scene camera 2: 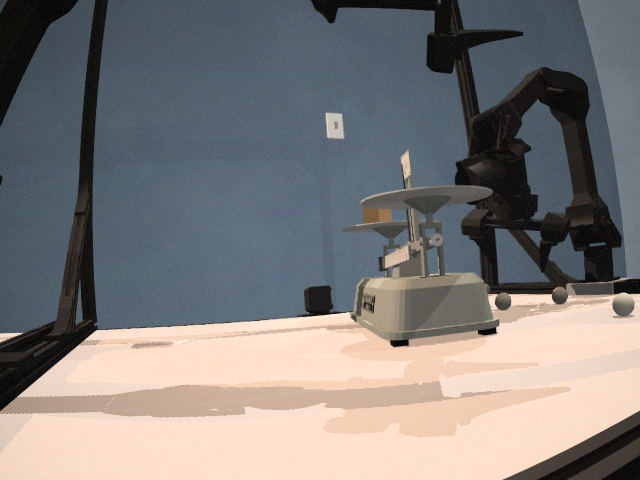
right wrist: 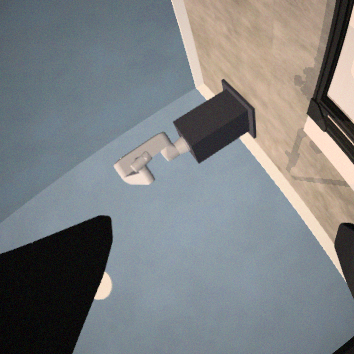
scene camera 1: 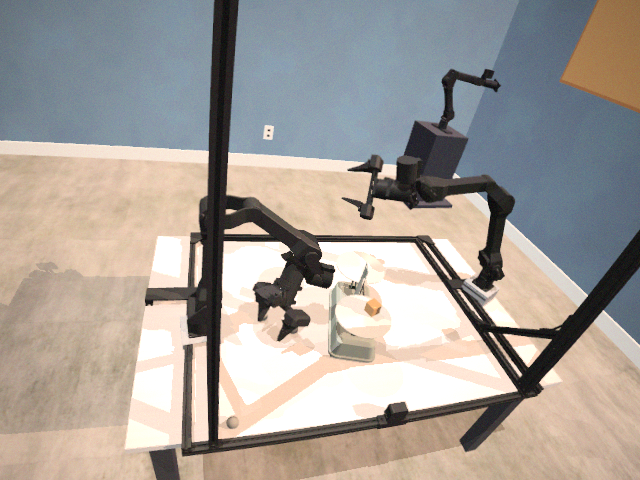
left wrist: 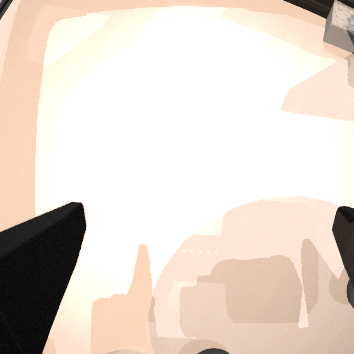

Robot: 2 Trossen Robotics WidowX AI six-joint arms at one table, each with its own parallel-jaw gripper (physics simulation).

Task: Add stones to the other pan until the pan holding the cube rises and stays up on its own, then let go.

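Places are measured from the left arm's base along level axes (x ahead, y left, z up), in millimetres.
Where they show: left gripper, fingertip midpoint: (scene camera 2: 518,269) (scene camera 1: 268,331) (left wrist: 215,218); right gripper, fingertip midpoint: (right wrist: 230,233) (scene camera 1: 344,184); left arm's base, origin of the base link: (scene camera 2: 599,280) (scene camera 1: 199,327); right arm's base, origin of the base link: (scene camera 1: 482,284).
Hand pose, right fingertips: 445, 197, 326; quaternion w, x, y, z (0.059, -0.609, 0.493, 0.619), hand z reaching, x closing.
Things, the pixels of their top centre, and the offset from my right fingertips, as dx, dy, dz.
- orange cube, middle of its top: (scene camera 2: 376,205) (scene camera 1: 374,303) -17, -332, -173
- grey-green balance, middle of its top: (scene camera 2: 400,153) (scene camera 1: 369,266) -8, -253, -114
- round grey stone, middle of its top: (scene camera 1: 233,419) -408, -477, -319
An orange cube (scene camera 1: 372,307) (scene camera 2: 376,214) rests on one pan (scene camera 1: 351,322) (scene camera 2: 361,227) of a grey-green balance (scene camera 1: 351,349) (scene camera 2: 423,304). That pan stands lower than the other pan (scene camera 1: 351,264) (scene camera 2: 449,195), on which I see no stone. One round grey stone (scene camera 1: 232,422) lies near the front left table corner. In scene camera 2, stones (scene camera 2: 502,301) (scene camera 2: 559,295) (scene camera 2: 622,304) lie right of the balance. A stone (left wrist: 213,351) is cut by the left wrist view's bottom edge. My left gripper (scene camera 1: 270,329) (scene camera 2: 517,268) (left wrist: 215,218) is open and empty above the table, beside the balance. My right gripper (scene camera 1: 346,183) (right wrist: 230,233) is open, empty and raised high.
A black frame (scene camera 1: 320,432) borders the table, with an upright post (scene camera 1: 221,155) at the left. A small black box (scene camera 1: 396,411) sits on the front rail. Another small arm stands on a dark pedestal (scene camera 1: 434,147) (right wrist: 212,125) beyond the table.
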